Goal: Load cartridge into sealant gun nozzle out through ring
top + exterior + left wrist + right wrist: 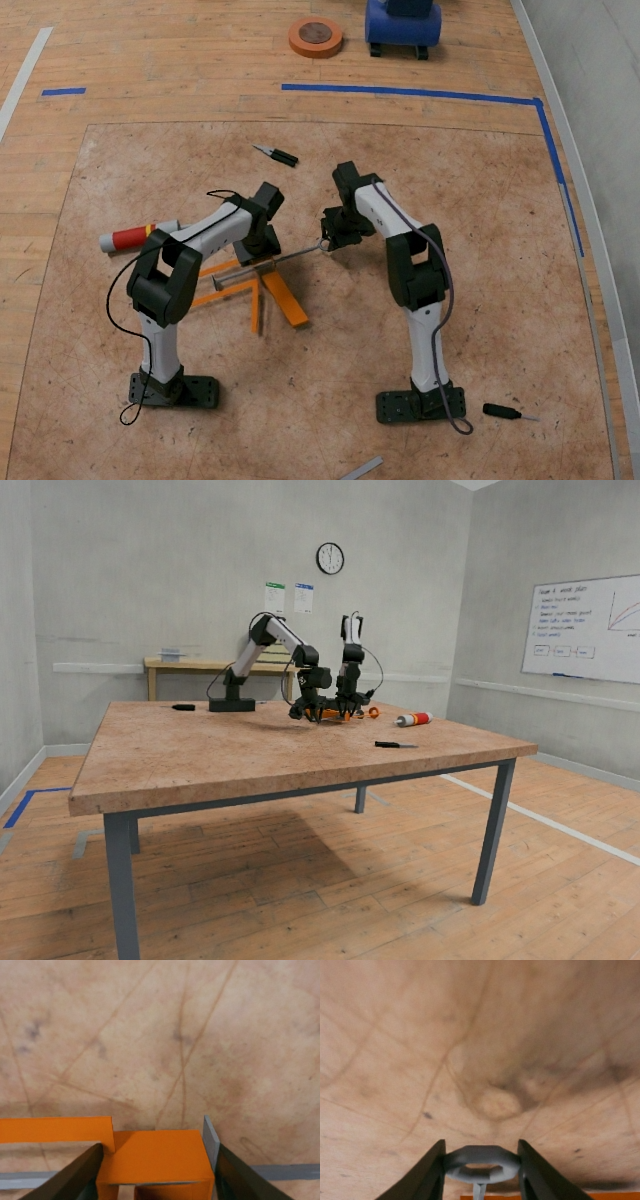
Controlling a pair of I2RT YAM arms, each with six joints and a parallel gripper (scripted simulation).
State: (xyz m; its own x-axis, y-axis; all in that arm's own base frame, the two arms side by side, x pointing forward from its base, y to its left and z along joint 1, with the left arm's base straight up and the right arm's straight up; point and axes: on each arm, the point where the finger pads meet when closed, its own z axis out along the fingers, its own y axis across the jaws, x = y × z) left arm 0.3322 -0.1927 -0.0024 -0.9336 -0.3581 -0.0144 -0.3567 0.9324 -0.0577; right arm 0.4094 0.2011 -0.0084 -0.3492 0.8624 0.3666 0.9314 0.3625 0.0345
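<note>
The thumb plate lies 30 mm to the right of my left hand and 10 mm below it. Also, from my left hand: plunger rod: 30 mm to the right, 10 mm below, 10 mm behind; cartridge: 310 mm to the left, 50 mm ahead, 20 mm below; orange sealant gun: 60 mm behind, 20 mm to the left, 10 mm below.
</note>
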